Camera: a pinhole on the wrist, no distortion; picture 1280 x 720 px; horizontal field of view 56.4 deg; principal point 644.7 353.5 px. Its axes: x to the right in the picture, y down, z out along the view. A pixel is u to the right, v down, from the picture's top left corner.
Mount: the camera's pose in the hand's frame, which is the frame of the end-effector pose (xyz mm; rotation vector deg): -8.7 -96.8 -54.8 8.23 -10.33 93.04
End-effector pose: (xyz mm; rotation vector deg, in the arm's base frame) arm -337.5 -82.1 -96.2 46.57 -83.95 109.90
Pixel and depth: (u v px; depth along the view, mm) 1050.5 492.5 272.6
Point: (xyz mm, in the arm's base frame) -229.9 -295.5 -47.8
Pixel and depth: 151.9 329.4 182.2
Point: -165.5 -141.4 50.9
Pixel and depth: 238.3 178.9 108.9
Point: -220.2 -90.5 13.6
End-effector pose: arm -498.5 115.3 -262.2 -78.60 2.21 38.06
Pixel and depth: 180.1 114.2 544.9
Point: -379.5 538.3 159.2
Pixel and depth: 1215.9 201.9 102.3
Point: -486.7 162.5 -188.0
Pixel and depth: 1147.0 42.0 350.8
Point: -546.5 434.4 -199.6
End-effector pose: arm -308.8 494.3 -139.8 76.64 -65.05 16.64
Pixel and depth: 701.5 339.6 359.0
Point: -344.3 196.8 -294.4
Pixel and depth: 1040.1 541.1 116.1
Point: -293.2 426.5 -226.6
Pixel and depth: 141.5 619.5 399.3
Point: -239.3 176.4 -476.7
